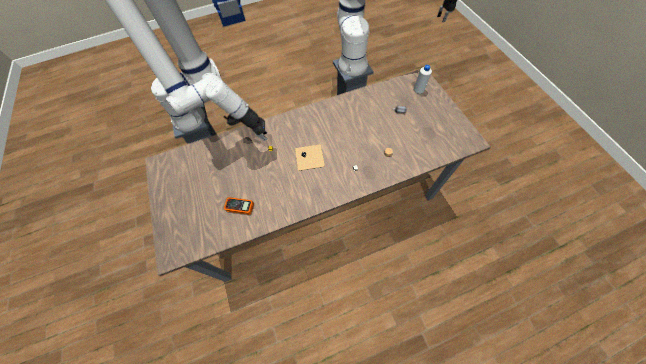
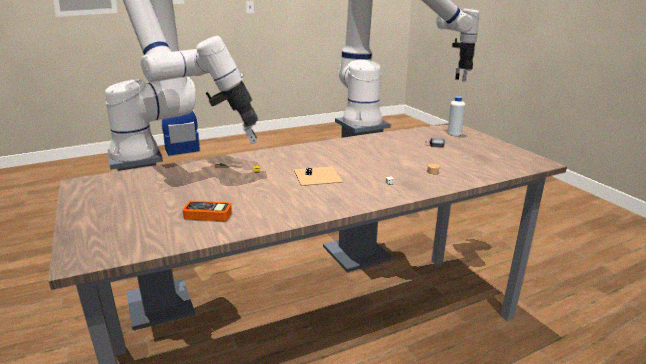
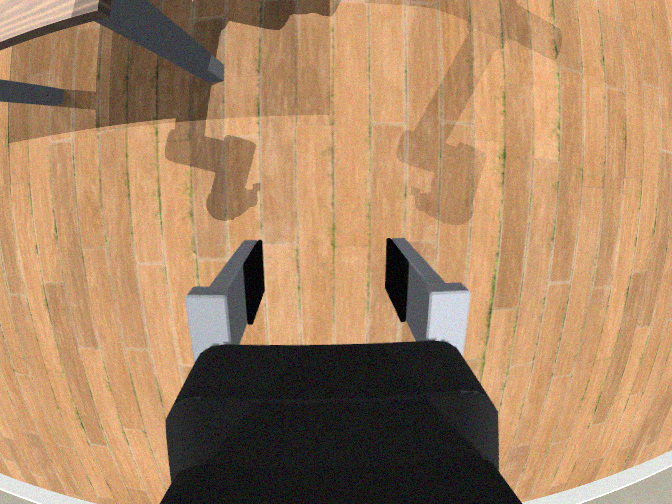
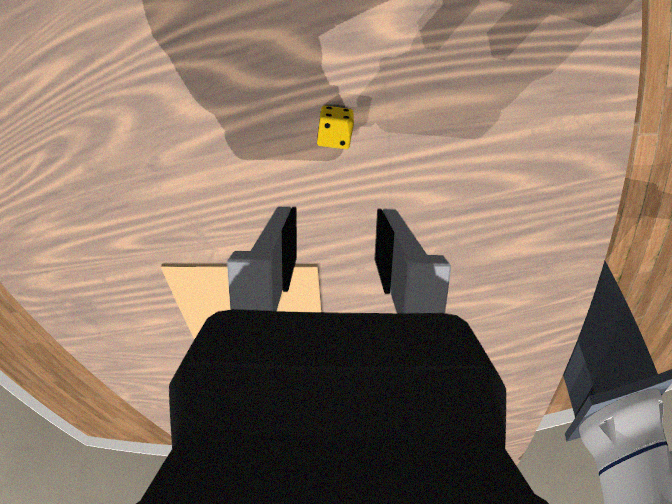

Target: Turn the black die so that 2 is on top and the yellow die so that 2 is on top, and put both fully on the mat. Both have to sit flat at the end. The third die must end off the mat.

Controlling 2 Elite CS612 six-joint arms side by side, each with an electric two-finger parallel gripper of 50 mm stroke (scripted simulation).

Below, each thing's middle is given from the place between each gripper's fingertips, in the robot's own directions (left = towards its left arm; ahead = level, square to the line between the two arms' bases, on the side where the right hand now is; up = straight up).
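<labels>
My right hand [image 2: 254, 140] is 10 mm short of the yellow die [image 4: 336, 124], 10 mm to the right of it and 120 mm above it. As for the tan mat [image 4: 200, 290], that's 140 mm ahead of my right hand, 180 mm to the left of it and 130 mm below it.
My left gripper is 170 mm above the tan mat, 1110 mm to the left of it and 530 mm short of it, and going by their middles, the mat is the nearest to my left gripper of the things named here. The yellow die is 1280 mm to the right of my left hand, 400 mm ahead of it and 170 mm below it; by its middle, the die is nearer to my right hand than to my left gripper.
</labels>
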